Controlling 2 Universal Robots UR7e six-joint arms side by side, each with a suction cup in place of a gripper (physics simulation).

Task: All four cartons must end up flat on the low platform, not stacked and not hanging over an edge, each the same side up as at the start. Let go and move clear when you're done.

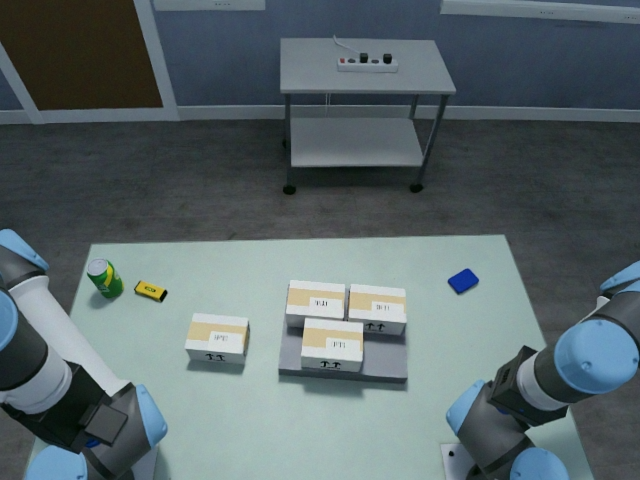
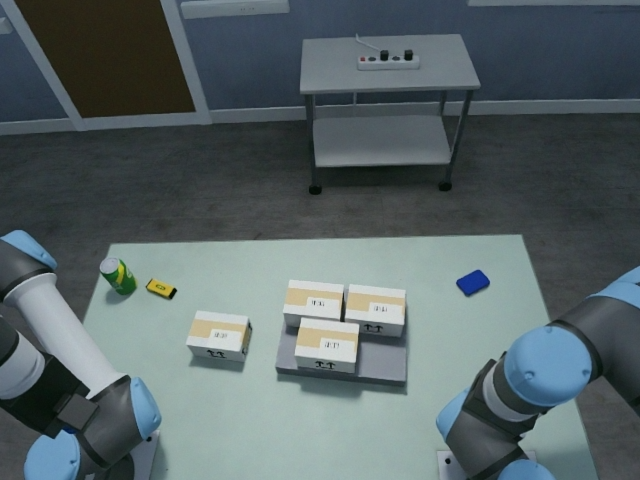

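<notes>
One carton sits on the table left of the low grey platform. Two cartons, the back left one and the back right one, sit side by side at the platform's rear. Another carton sits in front of them, near the platform's front edge, and looks level. Arrows show on several front faces. My left gripper and my right gripper are drawn back beside the table's near corners, open, carrying no carton; their cups are hidden.
A green can and a yellow box are at the table's back left. A blue block lies at the back right. A trolley with a power strip stands beyond the table.
</notes>
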